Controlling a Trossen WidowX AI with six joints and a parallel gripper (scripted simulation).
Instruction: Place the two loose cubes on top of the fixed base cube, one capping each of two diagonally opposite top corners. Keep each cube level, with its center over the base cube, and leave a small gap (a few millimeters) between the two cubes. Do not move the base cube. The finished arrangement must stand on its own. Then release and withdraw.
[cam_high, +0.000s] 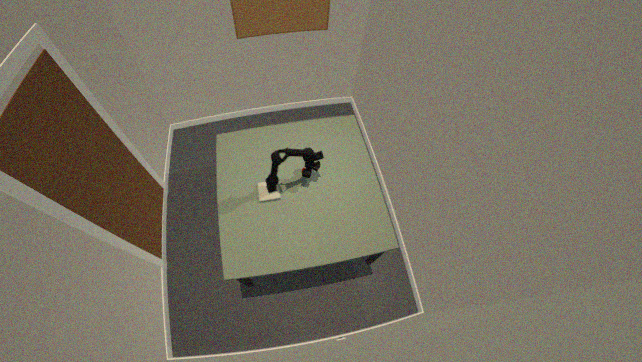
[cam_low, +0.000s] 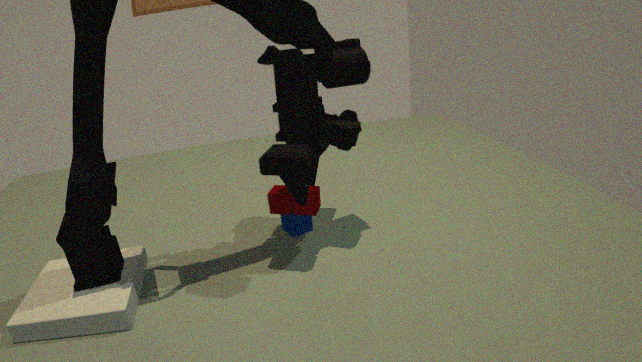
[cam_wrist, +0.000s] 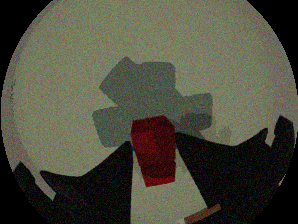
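Now: gripper tip 20 mm past the blue base cube, 10 mm to the right of it and 40 mm above it.
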